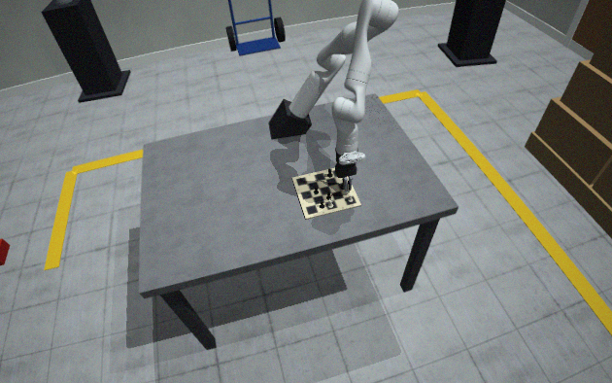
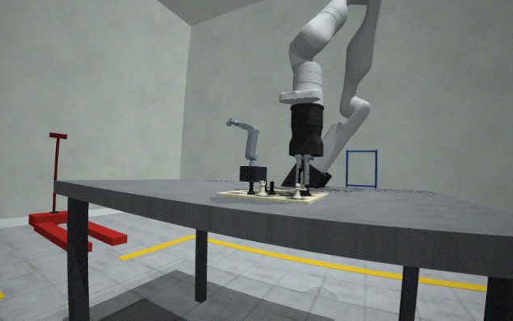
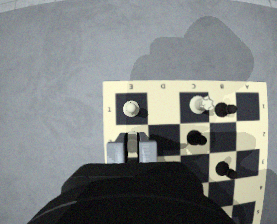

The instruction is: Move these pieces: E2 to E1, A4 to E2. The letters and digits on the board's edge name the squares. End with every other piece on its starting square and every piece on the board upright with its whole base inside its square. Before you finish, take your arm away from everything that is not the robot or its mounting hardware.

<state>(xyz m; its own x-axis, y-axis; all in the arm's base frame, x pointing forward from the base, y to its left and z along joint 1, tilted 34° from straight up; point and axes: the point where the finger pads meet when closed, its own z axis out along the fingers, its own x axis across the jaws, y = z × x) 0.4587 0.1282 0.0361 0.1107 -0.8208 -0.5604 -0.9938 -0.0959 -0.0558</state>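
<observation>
Right now the tall black piece is 4 cm behind my hand, 1 cm to the right of it and 1 cm below it. The rest, counted from my hand: white pawn (4 cm ahead, 3 cm below); chessboard (3 cm behind, 8 cm to the right, 5 cm below).
</observation>
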